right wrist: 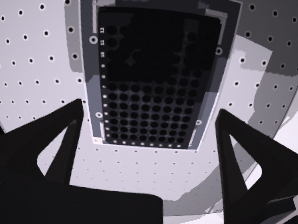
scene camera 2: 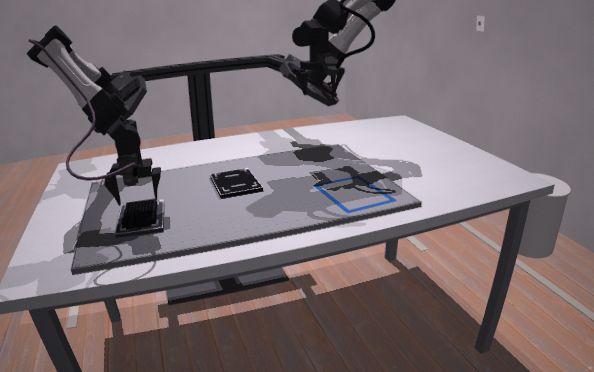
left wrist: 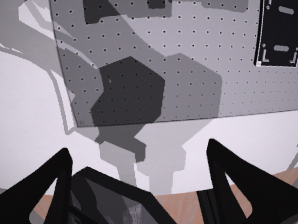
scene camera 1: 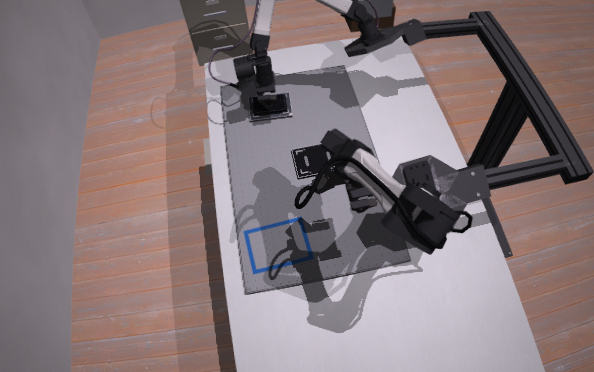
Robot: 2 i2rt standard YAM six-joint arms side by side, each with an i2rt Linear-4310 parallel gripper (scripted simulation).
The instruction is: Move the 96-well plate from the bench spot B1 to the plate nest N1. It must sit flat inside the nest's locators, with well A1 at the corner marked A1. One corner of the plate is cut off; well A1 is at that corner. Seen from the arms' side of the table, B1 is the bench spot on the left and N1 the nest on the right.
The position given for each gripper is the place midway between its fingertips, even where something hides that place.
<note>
In view: the left gripper (scene camera 2: pixel 319 93), the right gripper (right wrist: pixel 151 110) and a black 96-well plate (scene camera 2: pixel 143 213).
The black 96-well plate is seen too in the right wrist view (right wrist: pixel 178 85). The left gripper also shows in the left wrist view (left wrist: pixel 137 151). The left wrist view misses the black 96-well plate: it is out of frame.
</note>
